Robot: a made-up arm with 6 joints.
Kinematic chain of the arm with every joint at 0, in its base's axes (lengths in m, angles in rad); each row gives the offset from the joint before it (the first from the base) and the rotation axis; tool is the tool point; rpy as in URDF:
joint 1: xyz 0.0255 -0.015 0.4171 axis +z
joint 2: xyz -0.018 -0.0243 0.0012 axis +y
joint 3: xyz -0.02 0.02 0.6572 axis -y
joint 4: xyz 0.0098 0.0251 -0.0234 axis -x
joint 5: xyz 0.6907 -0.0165 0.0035 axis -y
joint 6: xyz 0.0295 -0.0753 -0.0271 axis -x
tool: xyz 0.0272 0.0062 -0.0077 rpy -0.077 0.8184 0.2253
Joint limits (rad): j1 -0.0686..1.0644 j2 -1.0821..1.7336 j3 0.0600..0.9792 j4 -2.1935..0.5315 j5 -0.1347..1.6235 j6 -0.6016..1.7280
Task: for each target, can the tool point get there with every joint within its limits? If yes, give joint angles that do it. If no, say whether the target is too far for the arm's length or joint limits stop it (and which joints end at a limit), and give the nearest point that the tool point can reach.
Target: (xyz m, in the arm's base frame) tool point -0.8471 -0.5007 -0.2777
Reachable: no: joint limits stop it (at a limit: joint 1, joint 2, joint 3, joint 4, joint 5, joint 6) | nearest point 0.2031 0.3652 -0.3797 | short by 1.365 m
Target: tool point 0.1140 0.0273 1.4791
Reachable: yes | joints 0.8425 -0.6636 0.2607 -1.1258 0.8567 -0.3526
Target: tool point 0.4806 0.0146 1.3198
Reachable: yes | joints 0.2119 -0.3232 0.1610 -1.0276 1.3216 0.2013
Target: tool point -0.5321 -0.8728 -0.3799
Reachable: no: joint limits stop it (at a limit: joint 1, joint 2, joint 3, joint 5, joint 6) | nearest point 0.4685 -0.1031 -0.3827 | short by 1.262 m
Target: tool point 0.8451 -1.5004 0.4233
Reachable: no: too far | nearest point 0.9782 -0.1777 0.4235 | short by 1.329 m
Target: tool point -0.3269 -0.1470 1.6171
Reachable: yes | joints 0.1876 -0.8013 0.5967 0.1744 0.6202 0.2079
